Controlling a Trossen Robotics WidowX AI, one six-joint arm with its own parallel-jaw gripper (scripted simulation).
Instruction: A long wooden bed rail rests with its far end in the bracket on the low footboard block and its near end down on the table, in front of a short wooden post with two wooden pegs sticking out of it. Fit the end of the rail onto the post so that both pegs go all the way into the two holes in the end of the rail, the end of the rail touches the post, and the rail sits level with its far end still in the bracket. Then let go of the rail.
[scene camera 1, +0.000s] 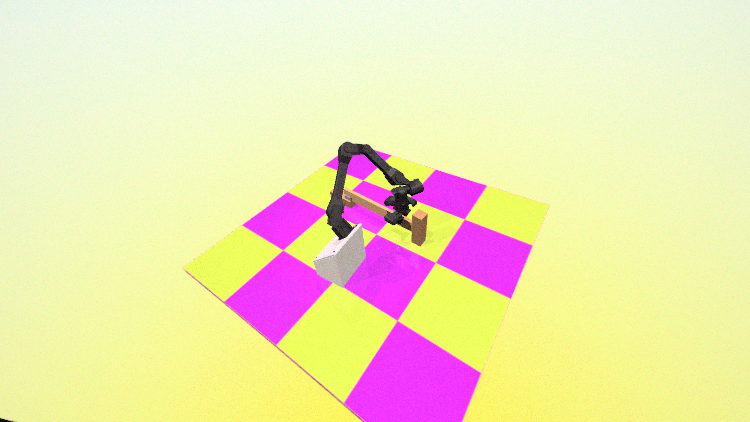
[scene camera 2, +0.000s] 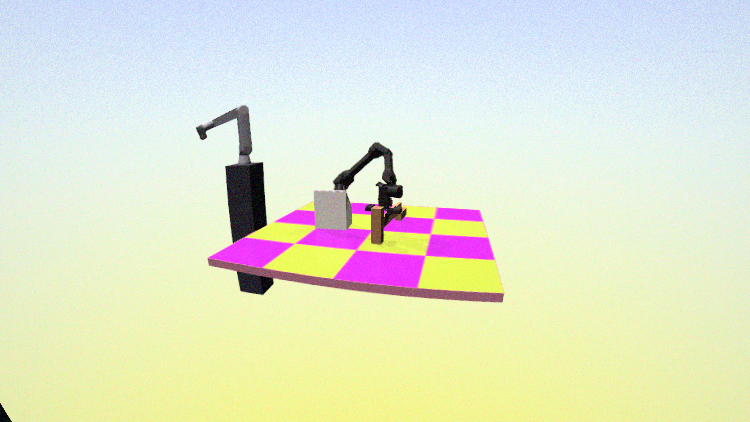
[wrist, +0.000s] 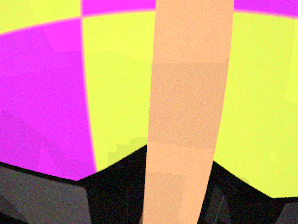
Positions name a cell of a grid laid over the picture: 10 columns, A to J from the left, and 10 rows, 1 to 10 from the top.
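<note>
Visible: a wooden rail (wrist: G3); my gripper (wrist: F7).
</note>
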